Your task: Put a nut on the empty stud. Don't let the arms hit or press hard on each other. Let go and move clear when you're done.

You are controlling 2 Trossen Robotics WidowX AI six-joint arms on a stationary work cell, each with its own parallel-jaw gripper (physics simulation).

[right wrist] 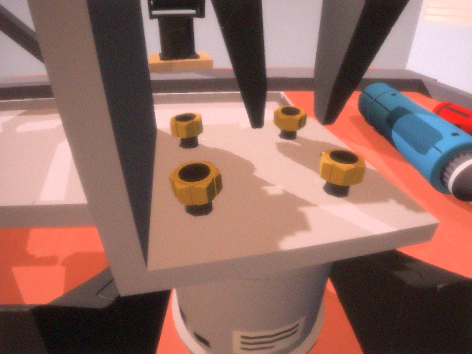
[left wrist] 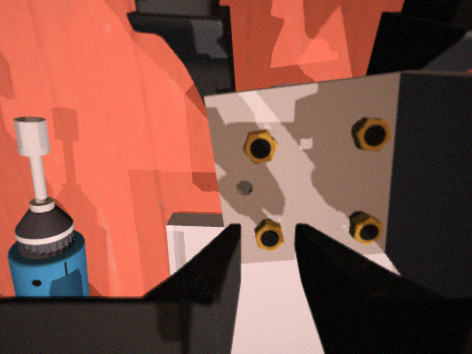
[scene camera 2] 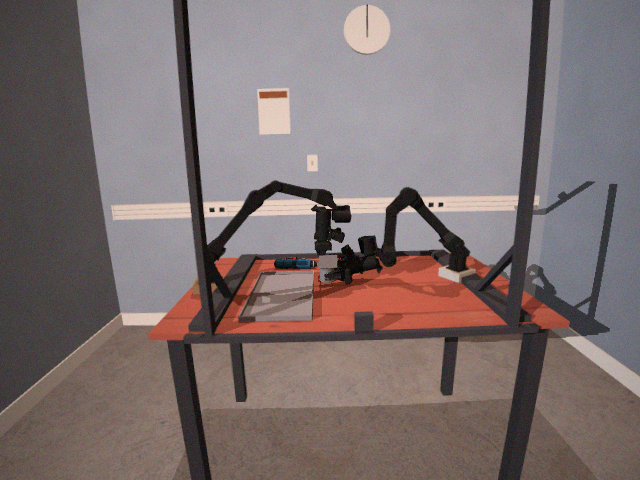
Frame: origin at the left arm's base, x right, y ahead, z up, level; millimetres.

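Where they show: left gripper, between the fingertips: [right wrist: 289,122] [left wrist: 267,234] [scene camera 2: 321,261]; right gripper, between the fingertips: [right wrist: 247,235] [left wrist: 292,171] [scene camera 2: 324,273]; left arm's base, origin of its link: [right wrist: 178,56]; right arm's base, origin of its link: [scene camera 2: 457,268].
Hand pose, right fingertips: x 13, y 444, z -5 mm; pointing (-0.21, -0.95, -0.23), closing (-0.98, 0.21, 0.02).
Things, the pixels of their top centre, and the offset from my right fingertips. "spot": a spot on its surface instead. Level surfaces: height alone.
- nut, centre of its top: [right wrist: 290,109] [left wrist: 269,240] dz +48, dx -16, dy -7 mm
- small grey round spot, a spot on its surface: [left wrist: 244,188] spot: dz +36, dx -23, dy +10 mm
- blue power tool, centre of its top: [left wrist: 35,320] [right wrist: 436,117] [scene camera 2: 301,259] dz +13, dx -166, dy -67 mm
- socket bit, a spot on its surface: [left wrist: 32,136] spot: dz -2, dx -129, dy +40 mm
- table's, height of its surface: dz -28 mm
The light grey L-shaped stud bracket [scene camera 2: 327,272] [left wrist: 300,200] [right wrist: 240,240] has a flat plate, an upright wall and a round base under the plate. Brass nuts [left wrist: 260,146] [right wrist: 195,182] sit on several dark studs, including the nut [left wrist: 269,235] [right wrist: 290,119] nearest my left gripper. A small grey round spot [left wrist: 244,188] shows near the plate's edge. My left gripper [left wrist: 267,234] [right wrist: 289,122] points down, its fingers slightly apart and holding nothing, tips beside that nut. My right gripper [scene camera 2: 334,276] reaches in low from the side and is shut on the bracket's round base; its fingertips are partly hidden.
A blue power tool [scene camera 2: 295,263] [left wrist: 47,265] [right wrist: 407,132] with a socket bit [left wrist: 32,136] lies near the bracket. A shallow grey tray [scene camera 2: 312,295] [left wrist: 197,220] [right wrist: 40,215] is beside it. Both wrists are close together. Dark frame posts stand at the table's [scene camera 2: 403,304] near corners.
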